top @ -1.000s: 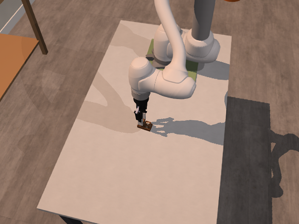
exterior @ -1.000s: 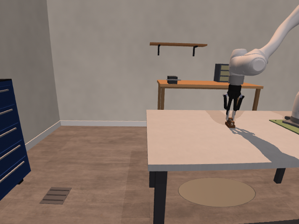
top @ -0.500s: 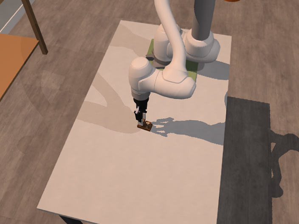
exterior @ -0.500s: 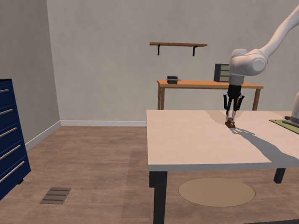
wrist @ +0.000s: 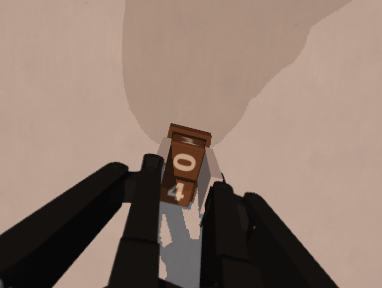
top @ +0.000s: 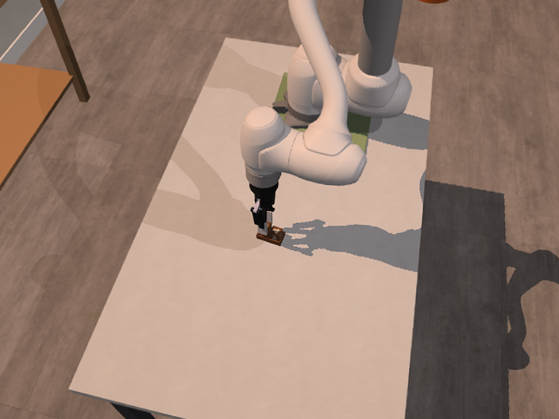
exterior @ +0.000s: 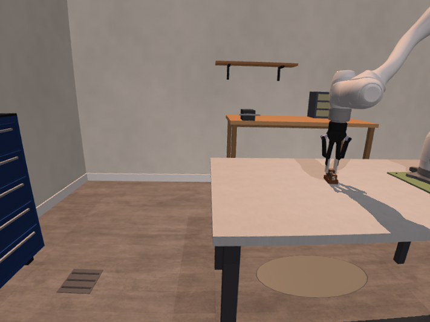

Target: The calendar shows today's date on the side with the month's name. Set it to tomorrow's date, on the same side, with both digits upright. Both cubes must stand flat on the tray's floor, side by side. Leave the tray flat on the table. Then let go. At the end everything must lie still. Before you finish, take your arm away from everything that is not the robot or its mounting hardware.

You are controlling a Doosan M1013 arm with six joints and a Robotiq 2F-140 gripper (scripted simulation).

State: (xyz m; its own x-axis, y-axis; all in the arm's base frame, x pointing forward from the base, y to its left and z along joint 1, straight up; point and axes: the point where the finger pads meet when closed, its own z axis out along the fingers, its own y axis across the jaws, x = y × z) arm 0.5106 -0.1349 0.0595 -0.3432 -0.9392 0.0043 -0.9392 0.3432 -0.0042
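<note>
Right now the brown digit cube is 30 mm below my hand. From my hand the other things lie so: tray 20 mm to the left, 60 mm below.
</note>
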